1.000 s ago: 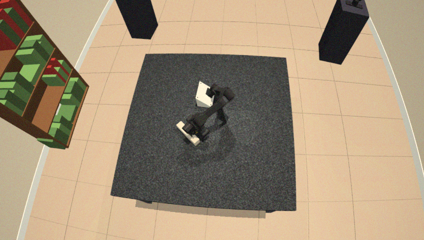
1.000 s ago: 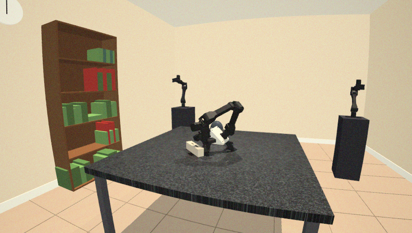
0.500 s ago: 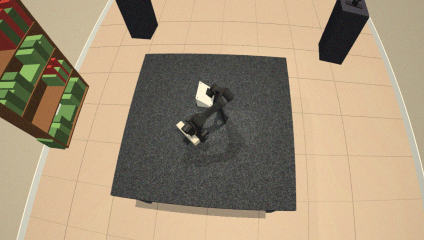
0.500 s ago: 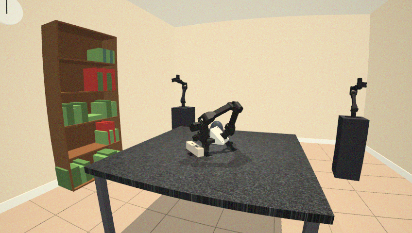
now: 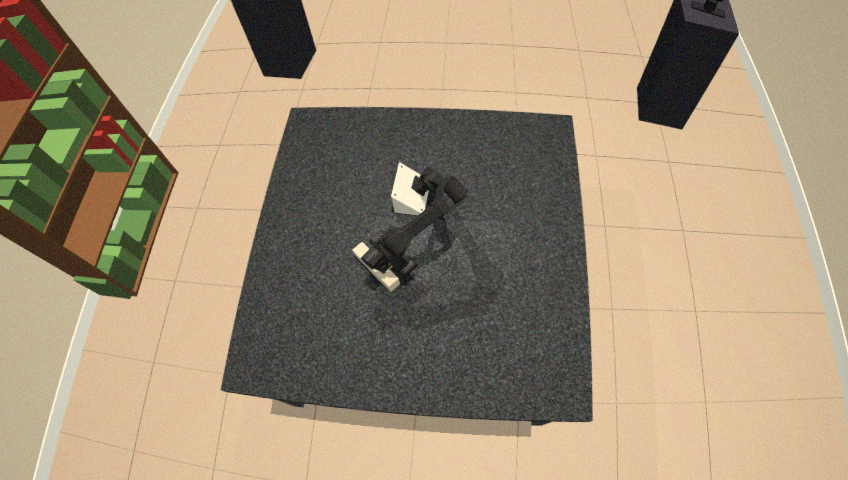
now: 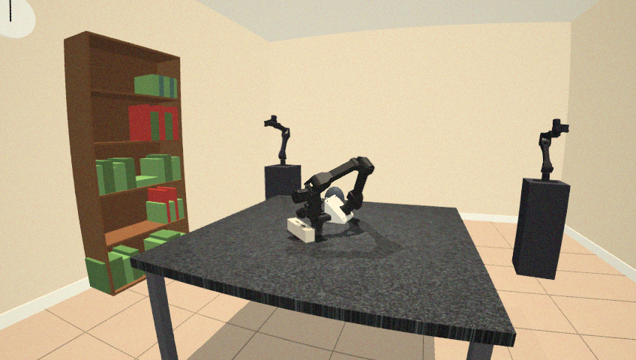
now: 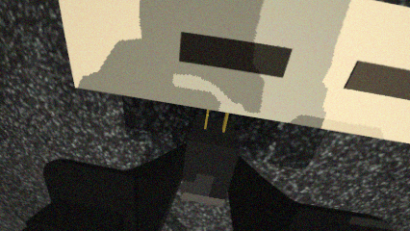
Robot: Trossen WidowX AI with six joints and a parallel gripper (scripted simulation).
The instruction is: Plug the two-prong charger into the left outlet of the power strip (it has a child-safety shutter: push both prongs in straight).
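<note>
Now: gripper tip 10 mm short of the dark two-prong charger, 10 mm to the left of it and 10 mm below it.
</note>
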